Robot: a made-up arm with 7 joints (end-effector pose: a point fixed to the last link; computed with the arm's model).
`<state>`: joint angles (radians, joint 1 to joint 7).
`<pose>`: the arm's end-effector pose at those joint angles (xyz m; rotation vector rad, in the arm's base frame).
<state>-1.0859 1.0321 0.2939 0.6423 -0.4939 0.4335 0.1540</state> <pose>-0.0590 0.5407 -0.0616 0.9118 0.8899 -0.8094</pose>
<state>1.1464 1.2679 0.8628 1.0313 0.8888 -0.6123 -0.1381</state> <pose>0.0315 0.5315 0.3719 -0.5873 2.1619 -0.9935</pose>
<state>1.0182 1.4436 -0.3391 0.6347 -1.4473 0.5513 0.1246</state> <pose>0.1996 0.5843 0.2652 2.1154 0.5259 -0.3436</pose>
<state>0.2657 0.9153 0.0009 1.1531 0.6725 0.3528 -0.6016</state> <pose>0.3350 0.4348 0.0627 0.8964 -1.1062 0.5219</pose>
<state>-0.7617 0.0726 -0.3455 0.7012 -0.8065 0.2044 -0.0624</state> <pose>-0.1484 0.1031 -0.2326 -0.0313 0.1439 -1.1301</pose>
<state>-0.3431 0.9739 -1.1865 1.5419 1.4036 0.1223 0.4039</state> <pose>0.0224 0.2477 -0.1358 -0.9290 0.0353 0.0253</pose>
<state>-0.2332 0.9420 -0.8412 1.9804 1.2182 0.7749 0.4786</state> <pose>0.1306 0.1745 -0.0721 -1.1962 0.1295 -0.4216</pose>
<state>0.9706 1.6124 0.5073 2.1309 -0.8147 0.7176 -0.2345</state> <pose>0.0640 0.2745 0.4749 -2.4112 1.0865 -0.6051</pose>
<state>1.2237 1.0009 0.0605 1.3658 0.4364 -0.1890 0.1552</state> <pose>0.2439 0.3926 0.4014 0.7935 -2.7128 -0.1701</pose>
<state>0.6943 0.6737 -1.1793 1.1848 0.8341 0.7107 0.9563</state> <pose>0.3369 0.2040 -0.0460 -0.8744 -0.1433 -0.7693</pose>
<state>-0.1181 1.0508 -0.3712 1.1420 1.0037 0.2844 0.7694</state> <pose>0.2256 0.4048 -0.0600 -0.5343 -0.6114 -0.1909</pose>
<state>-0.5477 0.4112 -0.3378 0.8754 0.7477 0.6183 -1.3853</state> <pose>-0.0175 0.2718 -0.2530 1.2902 0.4358 -0.0661</pose>
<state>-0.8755 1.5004 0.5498 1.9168 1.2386 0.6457 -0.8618</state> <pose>0.2983 0.3500 0.0708 0.8592 -0.7905 -0.1052</pose>
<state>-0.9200 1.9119 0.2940 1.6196 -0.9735 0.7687 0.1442</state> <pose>0.3283 0.3645 0.0611 2.0321 -0.0908 -1.8943</pose>
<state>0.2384 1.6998 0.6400 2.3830 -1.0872 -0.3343 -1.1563</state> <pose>0.1922 0.2118 0.3328 -0.8704 1.1072 0.7181</pose>
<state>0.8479 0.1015 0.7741 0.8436 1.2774 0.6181 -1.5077</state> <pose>0.4516 0.3179 0.0446 -0.2719 -0.0110 1.5768</pose>
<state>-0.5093 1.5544 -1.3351 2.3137 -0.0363 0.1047 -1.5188</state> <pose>0.0063 0.2313 0.0311 0.5438 -1.2089 -0.8197</pose>
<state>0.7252 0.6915 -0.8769 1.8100 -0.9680 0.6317 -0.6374</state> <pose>0.3365 0.1266 0.1066 1.9088 -2.0659 -0.7621</pose>
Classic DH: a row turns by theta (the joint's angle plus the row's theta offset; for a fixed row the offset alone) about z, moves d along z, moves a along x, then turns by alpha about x. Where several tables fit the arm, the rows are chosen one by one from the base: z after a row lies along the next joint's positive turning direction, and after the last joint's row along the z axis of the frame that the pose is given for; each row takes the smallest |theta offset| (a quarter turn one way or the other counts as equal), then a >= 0, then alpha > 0; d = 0 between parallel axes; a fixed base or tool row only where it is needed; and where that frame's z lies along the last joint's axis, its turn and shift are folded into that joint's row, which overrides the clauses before.
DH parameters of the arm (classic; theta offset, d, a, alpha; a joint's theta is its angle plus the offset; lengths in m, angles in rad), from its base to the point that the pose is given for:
base (fixed): 0 0.195 0.027 1.5708
joint 1: 1.5708 -0.144 0.004 1.5708
joint 2: -1.5708 0.029 0.03 -1.5708
joint 3: -1.5708 -0.246 0.021 1.5708
joint 4: 0 0.036 -0.021 -1.5708
joint 5: 0 -0.198 -0.005 -1.5708
joint 6: 1.5708 0.011 0.015 -1.5708
joint 7: 1.5708 -0.03 0.012 -1.5708
tool (fixed): 1.5708 -0.015 0 0

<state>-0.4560 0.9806 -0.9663 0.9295 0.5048 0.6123 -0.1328</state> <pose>-0.0241 0.3950 -0.1715 0.4780 0.5675 -0.7181</pose>
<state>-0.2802 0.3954 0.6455 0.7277 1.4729 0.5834 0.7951</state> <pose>0.1003 0.4072 -0.1865 -0.9429 -1.1881 1.3690</pose>
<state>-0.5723 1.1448 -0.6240 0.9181 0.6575 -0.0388 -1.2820</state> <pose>0.0538 0.4686 -0.1040 1.6493 -0.4502 -0.3768</pose>
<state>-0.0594 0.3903 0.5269 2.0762 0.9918 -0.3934 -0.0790</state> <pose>0.2361 0.3187 0.1027 -0.1902 -2.5480 0.6554</pose>
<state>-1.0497 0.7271 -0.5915 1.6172 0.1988 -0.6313 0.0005</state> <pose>-0.0829 0.2014 -0.0974 -0.6009 -0.8711 -0.4827</pose>
